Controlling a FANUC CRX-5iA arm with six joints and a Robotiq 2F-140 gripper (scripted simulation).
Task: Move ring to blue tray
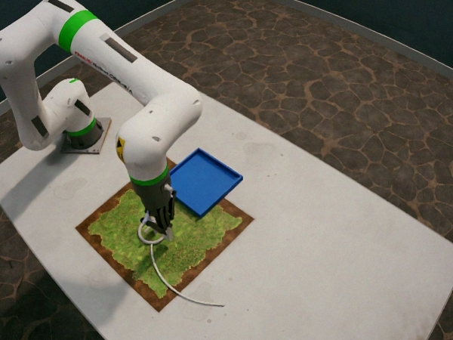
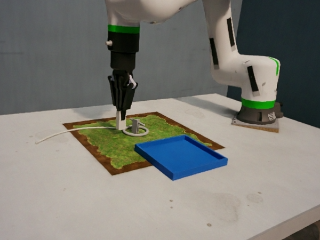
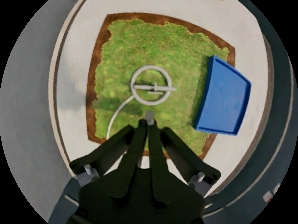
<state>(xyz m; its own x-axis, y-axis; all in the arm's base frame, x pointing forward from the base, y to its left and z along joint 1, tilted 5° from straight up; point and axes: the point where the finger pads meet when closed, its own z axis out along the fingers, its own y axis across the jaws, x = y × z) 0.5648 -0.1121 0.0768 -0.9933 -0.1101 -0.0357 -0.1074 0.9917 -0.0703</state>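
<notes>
Right now the grey stake is 6 cm behind my hand and 3 cm below it. The rest, counted from my hand: blue tray 7 cm behind, 22 cm to the left, 5 cm below; square green grass mat 6 cm behind, 2 cm to the left, 7 cm below.
</notes>
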